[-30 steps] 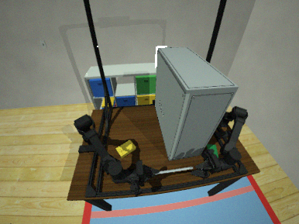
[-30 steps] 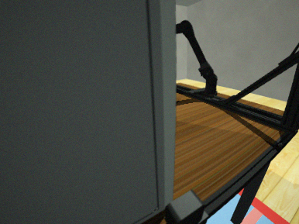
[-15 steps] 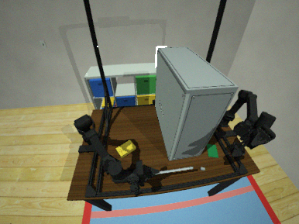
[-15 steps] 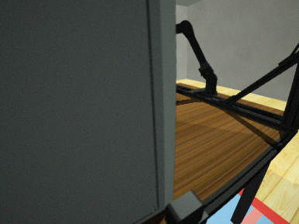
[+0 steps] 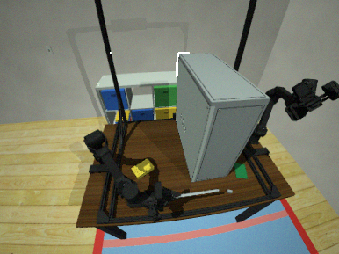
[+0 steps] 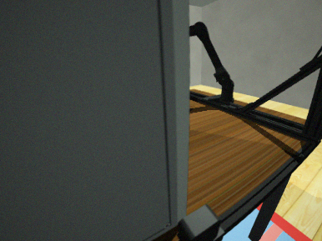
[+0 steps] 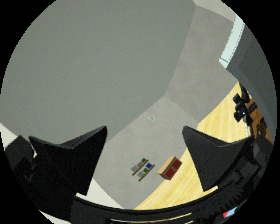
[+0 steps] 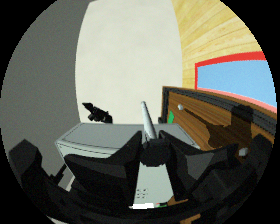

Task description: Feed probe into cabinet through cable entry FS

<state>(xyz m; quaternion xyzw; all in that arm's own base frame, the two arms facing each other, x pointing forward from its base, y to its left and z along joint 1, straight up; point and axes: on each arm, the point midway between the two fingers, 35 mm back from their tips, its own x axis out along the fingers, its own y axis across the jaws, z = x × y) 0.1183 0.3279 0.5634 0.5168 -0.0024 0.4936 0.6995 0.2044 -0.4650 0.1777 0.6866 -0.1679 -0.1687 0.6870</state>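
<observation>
Right now my right hand is 10 mm short of the probe and 100 mm to the right of it.
</observation>
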